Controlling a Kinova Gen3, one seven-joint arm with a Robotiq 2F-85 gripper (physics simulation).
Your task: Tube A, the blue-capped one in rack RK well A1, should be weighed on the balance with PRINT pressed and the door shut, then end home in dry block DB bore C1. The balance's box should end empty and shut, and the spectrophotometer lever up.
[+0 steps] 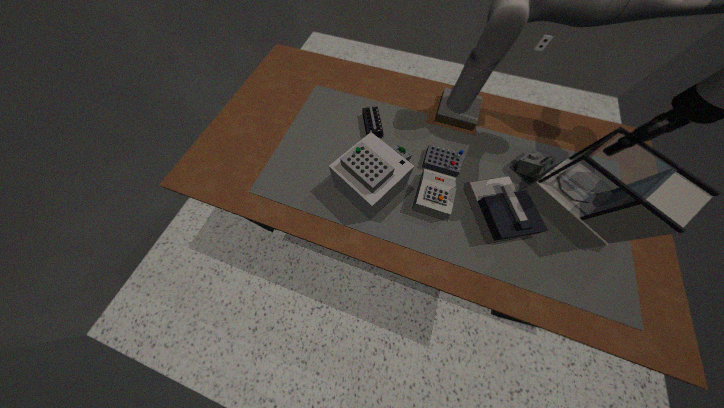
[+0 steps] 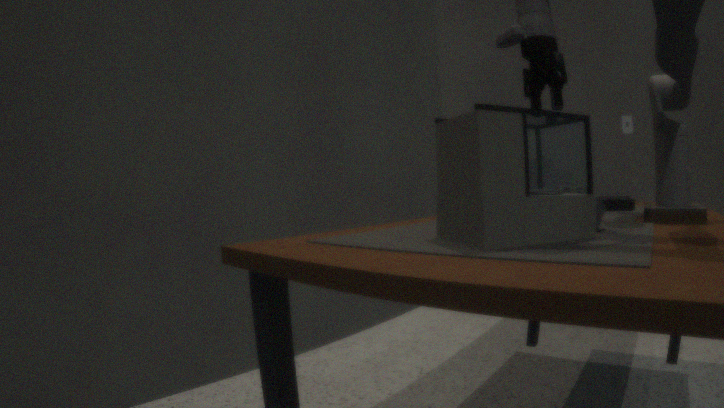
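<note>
Tube A's blue cap (image 1: 461, 152) shows at a back corner of the dark grey rack (image 1: 429, 169). The balance (image 1: 681, 197) (image 2: 506, 177) stands at the right of the mat, with a black-framed glass box. The door's state and the inside of the box are hard to make out. My gripper (image 1: 614, 146) (image 2: 546, 105) is open and empty, pointing down at the box's top frame, far from tube A. The white block unit (image 1: 423, 202) with a red display holds an orange-capped tube (image 1: 440, 198). Which unit is the spectrophotometer, and its lever's position, I cannot tell.
A large white unit (image 1: 372, 195) with a green-capped tube (image 1: 357, 149) stands left of the rack. A black rack (image 1: 372, 121) is behind it. A dark unit with a pale bar (image 1: 515, 205) and a small grey device (image 1: 533, 164) stand between rack and balance.
</note>
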